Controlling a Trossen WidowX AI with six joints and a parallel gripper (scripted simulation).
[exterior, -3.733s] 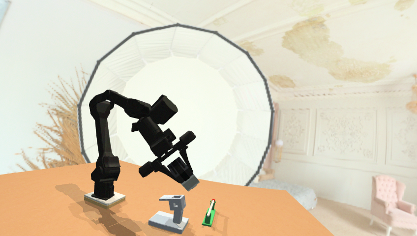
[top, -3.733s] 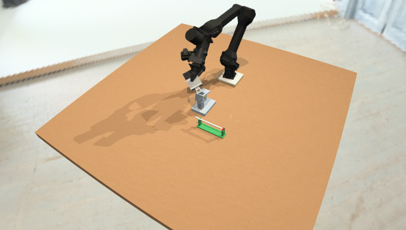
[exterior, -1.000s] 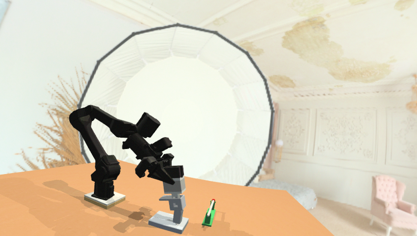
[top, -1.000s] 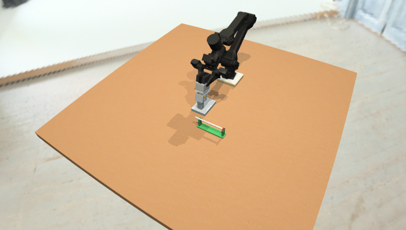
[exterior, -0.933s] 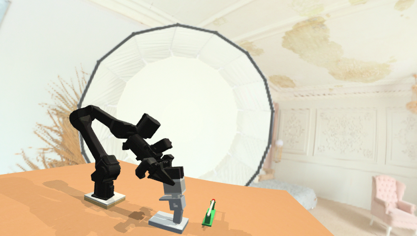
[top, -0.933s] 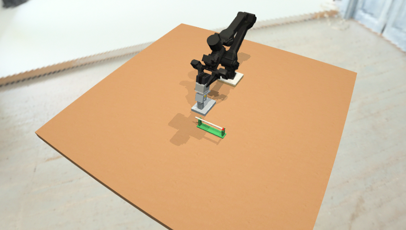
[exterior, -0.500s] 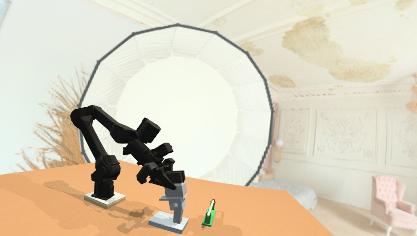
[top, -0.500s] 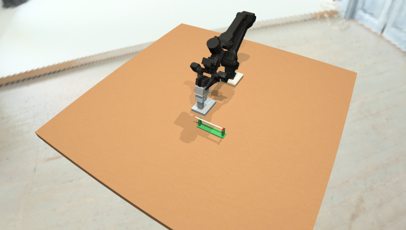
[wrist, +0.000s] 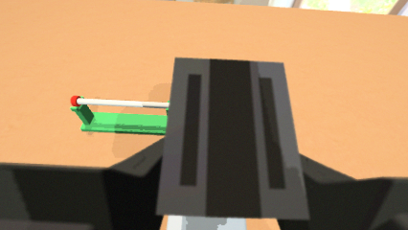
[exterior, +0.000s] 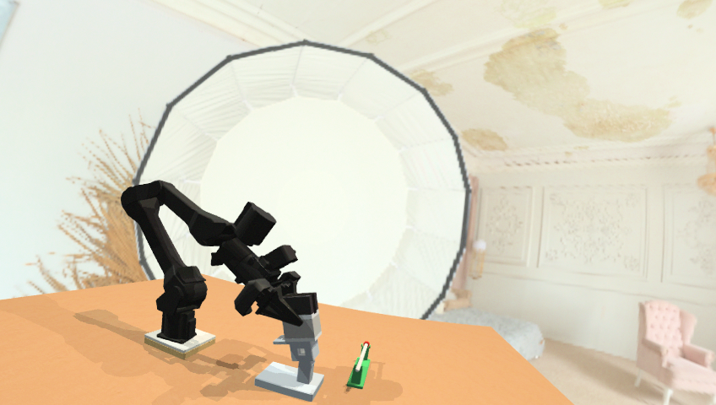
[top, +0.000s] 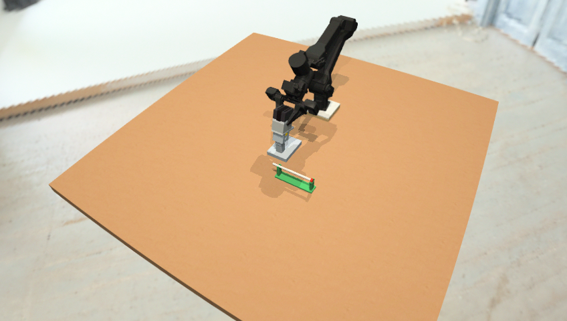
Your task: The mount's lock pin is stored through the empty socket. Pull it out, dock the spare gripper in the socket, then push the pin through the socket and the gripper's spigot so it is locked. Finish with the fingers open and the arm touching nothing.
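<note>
My gripper tip is 10 mm past the spare gripper and 10 mm above it. The rest, counted from my gripper tip: green pin rest (120 mm ahead, 90 mm to the left, 110 mm below); grey mount (10 mm behind, 80 mm below).
</note>
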